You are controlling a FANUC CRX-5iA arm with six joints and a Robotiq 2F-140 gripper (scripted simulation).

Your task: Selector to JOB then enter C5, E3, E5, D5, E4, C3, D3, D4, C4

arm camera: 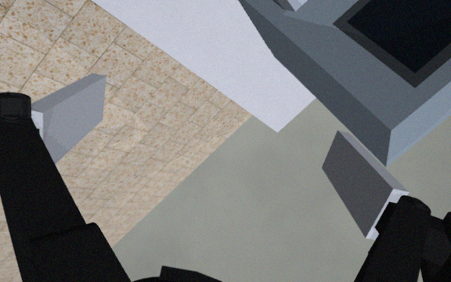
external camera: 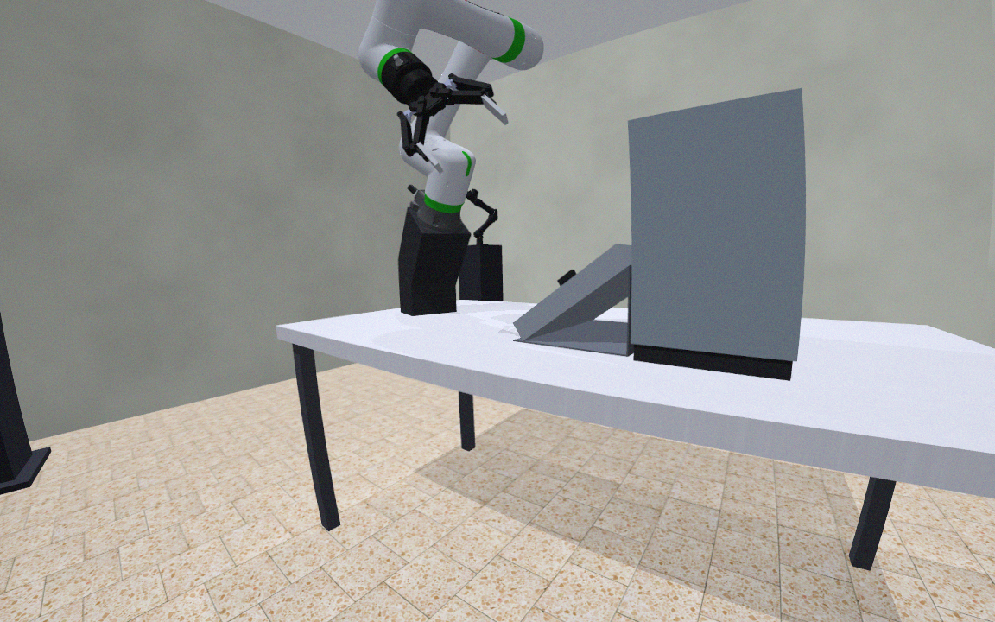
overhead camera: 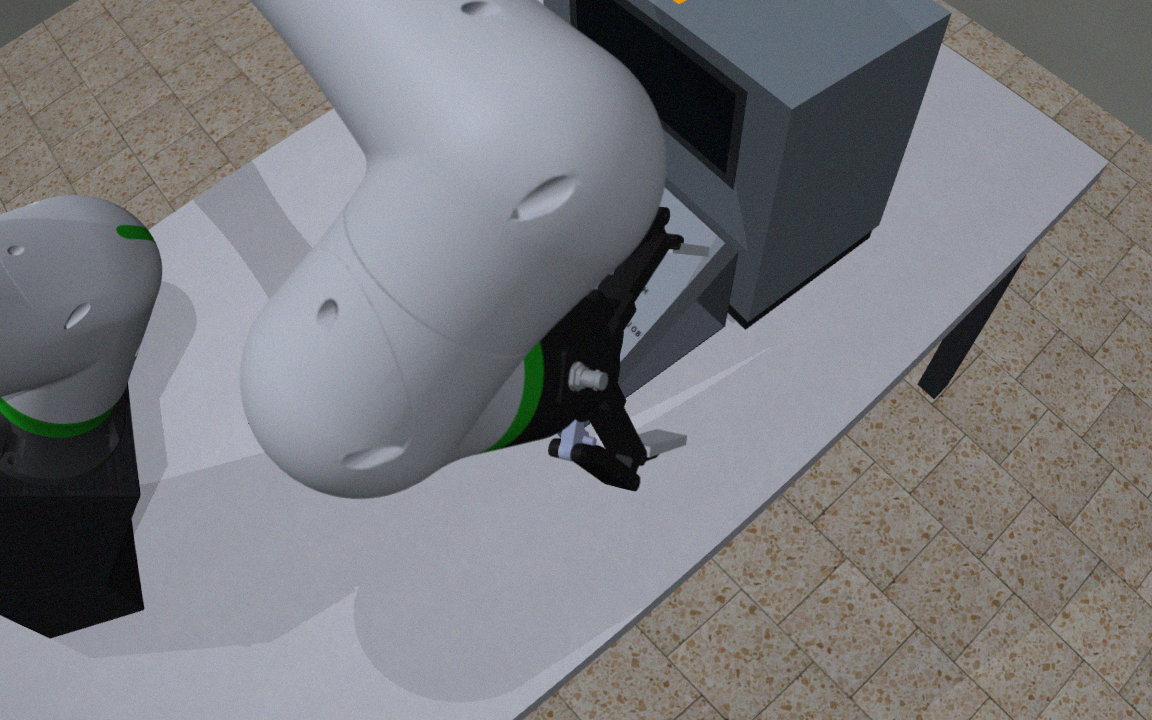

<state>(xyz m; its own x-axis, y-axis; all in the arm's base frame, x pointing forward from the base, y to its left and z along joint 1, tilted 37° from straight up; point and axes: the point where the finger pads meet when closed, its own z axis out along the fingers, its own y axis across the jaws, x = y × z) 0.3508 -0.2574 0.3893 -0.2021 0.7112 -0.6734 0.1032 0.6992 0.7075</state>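
Now: the key E4 36 cm to the left of my hand, 29 cm below it and 4 cm ahead of it. The rest, counted from my hand: key D7 (27 cm below, 25 cm to the left, 7 cm ahead); black selector knob (25 cm below, 20 cm to the left, 8 cm ahead); key C7 (26 cm to the left, 25 cm below, 10 cm ahead).
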